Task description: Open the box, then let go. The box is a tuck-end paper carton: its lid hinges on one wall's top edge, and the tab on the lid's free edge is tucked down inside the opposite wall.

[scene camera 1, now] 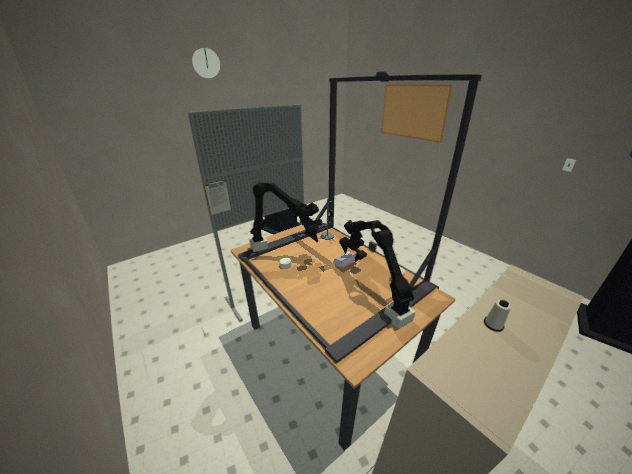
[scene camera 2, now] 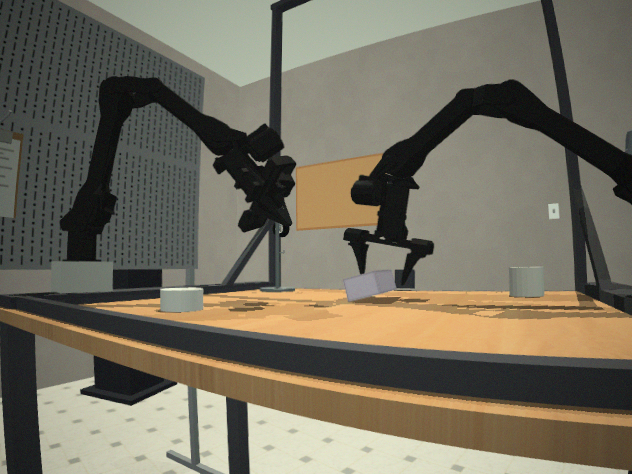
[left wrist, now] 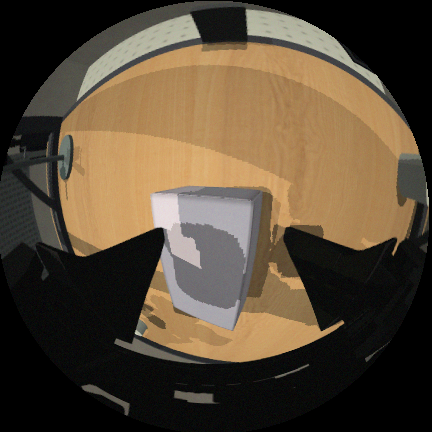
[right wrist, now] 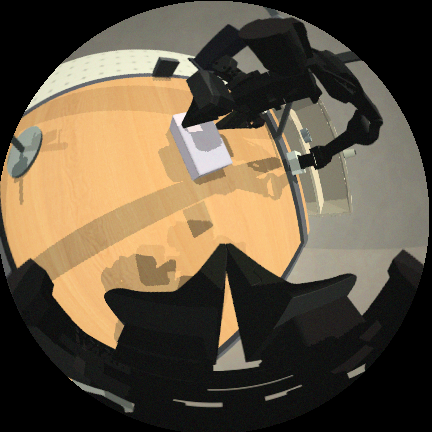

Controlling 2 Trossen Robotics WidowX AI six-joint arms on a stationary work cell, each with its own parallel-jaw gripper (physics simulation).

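Frame: origin at the left arm's base, x ahead, y left, z up, level; millimetres.
Seen in the pictures: left gripper, fingertip midpoint: [scene camera 1: 350, 257] [left wrist: 226, 233] [right wrist: 199, 126]; right gripper, fingertip midpoint: [scene camera 1: 317, 242] [scene camera 2: 290, 225] [right wrist: 224, 248]; left arm's base at its link origin: [scene camera 1: 400, 309] [right wrist: 300, 161]; right arm's base at its link origin: [scene camera 1: 257, 239].
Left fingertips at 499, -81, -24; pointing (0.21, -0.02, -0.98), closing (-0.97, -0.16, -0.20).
Observation:
Offsets run from my left fingertips to a thing's top centre, as dx, dy, dz. Level surfaces: height alone.
The pale lilac carton @(+8, +33, +24) [scene camera 1: 345, 261] [scene camera 2: 361, 286] [left wrist: 215, 212] [right wrist: 209, 159] is on the table, tilted in the scene camera 2 view, with its right end raised and its lower left corner down. Its lid looks shut; the tab cannot be made out. My left gripper [scene camera 1: 352, 254] [scene camera 2: 383, 279] [left wrist: 226, 233] [right wrist: 199, 126] is open and empty, pointing down at the carton. One fingertip is at the carton's top edge; the other is off its side. Whether they touch is unclear. My right gripper [scene camera 1: 316, 239] [scene camera 2: 289, 225] [right wrist: 224, 248] is shut and empty, raised to the left of the carton in the scene views.
A white round piece @(+184, +364, -3) [scene camera 1: 285, 263] [scene camera 2: 181, 300] lies left on the table. A grey cylinder @(-277, -137, +23) [scene camera 2: 526, 282] [left wrist: 410, 177] stands right. A thin stand with a round base @(dz -29) [scene camera 1: 327, 236] [left wrist: 66, 157] [right wrist: 30, 155] and a dark block @(+38, -217, +20) [scene camera 1: 372, 245] [left wrist: 220, 25] [right wrist: 165, 67] are near the back.

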